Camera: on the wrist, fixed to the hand. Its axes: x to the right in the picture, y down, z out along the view.
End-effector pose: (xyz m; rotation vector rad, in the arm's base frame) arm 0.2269 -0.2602 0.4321 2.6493 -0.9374 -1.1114
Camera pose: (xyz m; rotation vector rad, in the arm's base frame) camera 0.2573 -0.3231 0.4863 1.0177 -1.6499 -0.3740
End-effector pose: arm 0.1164 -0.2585 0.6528 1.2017 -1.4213 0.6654
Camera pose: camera 0.0952 -0.1866 0.6999 -0.5919 -1.8661 1.2281
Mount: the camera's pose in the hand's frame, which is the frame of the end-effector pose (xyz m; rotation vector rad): 0.0204 0.0533 -0.0676 -0.5594 0.3331 1.5020
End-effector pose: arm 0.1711 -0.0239 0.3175 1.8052 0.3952 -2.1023
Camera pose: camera 0.2516 -0.0450 0.2875 1.2999 -0.2637 -0.5734
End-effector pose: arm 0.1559 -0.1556 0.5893 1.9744 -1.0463 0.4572
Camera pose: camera 0.1289 -0.1274 0.6687 0.3184 -1.9924 1.0442
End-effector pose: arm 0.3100 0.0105 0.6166 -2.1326 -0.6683 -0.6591
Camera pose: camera 0.3439 -0.0681 0.6391 -2.1821 1.3635 -0.2794
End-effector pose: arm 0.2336 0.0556 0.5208 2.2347 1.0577 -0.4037
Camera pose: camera 0.2884 0.0859 0.5833 1.9430 -0.5123 0.8117
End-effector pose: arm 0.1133 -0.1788 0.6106 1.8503 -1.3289 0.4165
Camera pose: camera 0.0855 -0.1471 0.6884 0.0585 -2.0784 0.8979
